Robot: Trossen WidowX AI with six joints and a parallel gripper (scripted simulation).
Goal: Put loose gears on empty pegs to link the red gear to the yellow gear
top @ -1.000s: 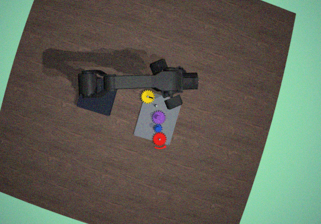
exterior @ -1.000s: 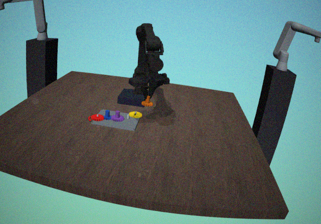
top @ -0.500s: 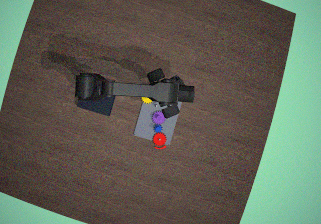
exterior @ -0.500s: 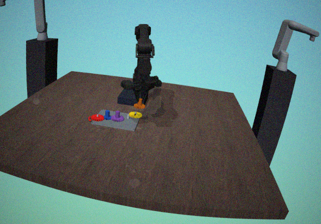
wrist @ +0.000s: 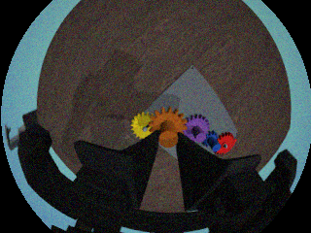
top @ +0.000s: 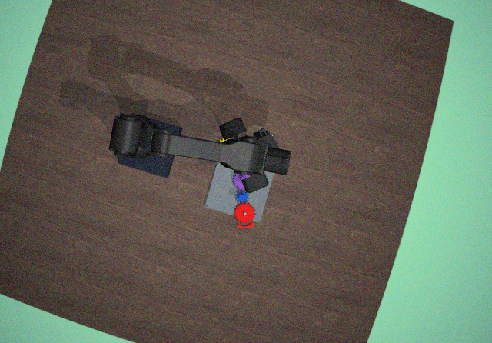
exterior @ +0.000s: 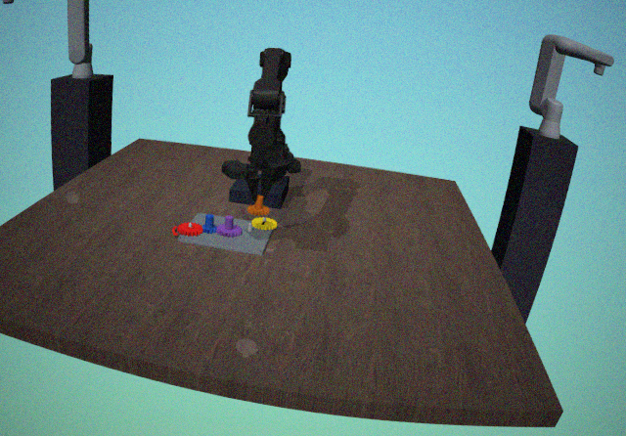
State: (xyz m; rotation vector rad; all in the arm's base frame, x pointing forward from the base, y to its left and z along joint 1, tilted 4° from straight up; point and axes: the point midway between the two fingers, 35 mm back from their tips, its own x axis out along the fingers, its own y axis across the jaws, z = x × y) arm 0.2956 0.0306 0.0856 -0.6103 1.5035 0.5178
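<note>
My gripper tip is 20 mm short of the purple gear, 70 mm to the left of it and 70 mm above it. Also, from my gripper tip: yellow gear (50 mm behind, 10 mm to the left, 80 mm below); then blue gear (40 mm ahead, 110 mm to the right, 70 mm below); then orange gear (10 mm below).
</note>
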